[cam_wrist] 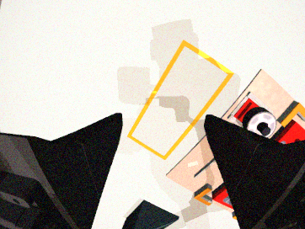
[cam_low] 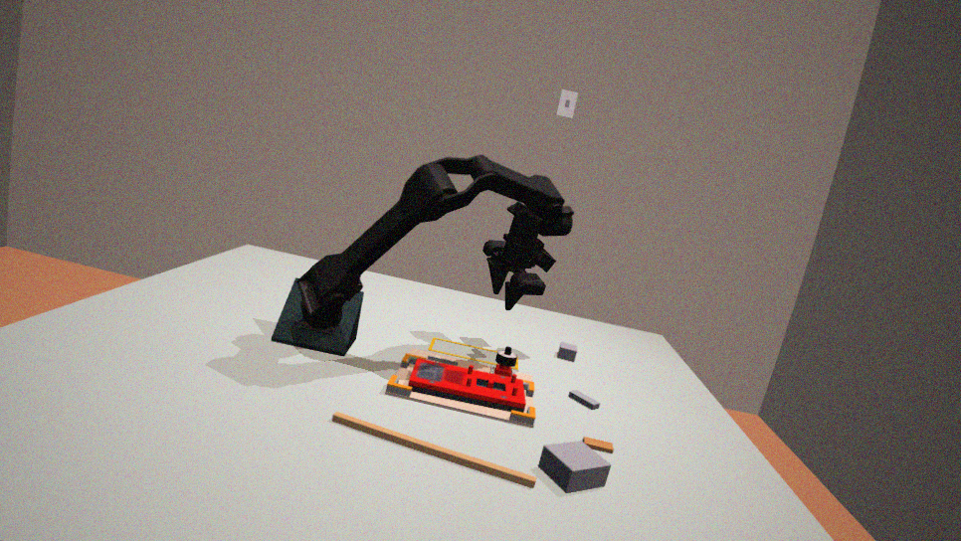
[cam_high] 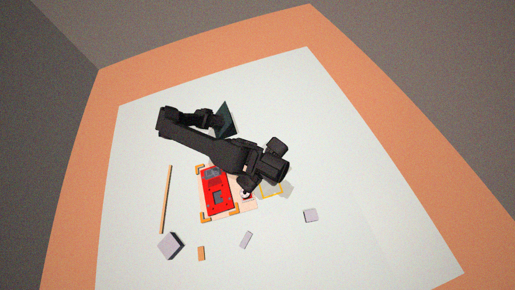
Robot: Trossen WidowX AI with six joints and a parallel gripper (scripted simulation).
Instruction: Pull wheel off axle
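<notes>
Now: the wheel 20 mm ahead of my gripper tip, 110 mm to the right of it and 80 mm below it. From my gripper tip the other things lie so: grey cube (180 mm ahead, 80 mm to the left, 110 mm below); then long wooden strip (90 mm behind, 450 mm to the right, 110 mm below).
</notes>
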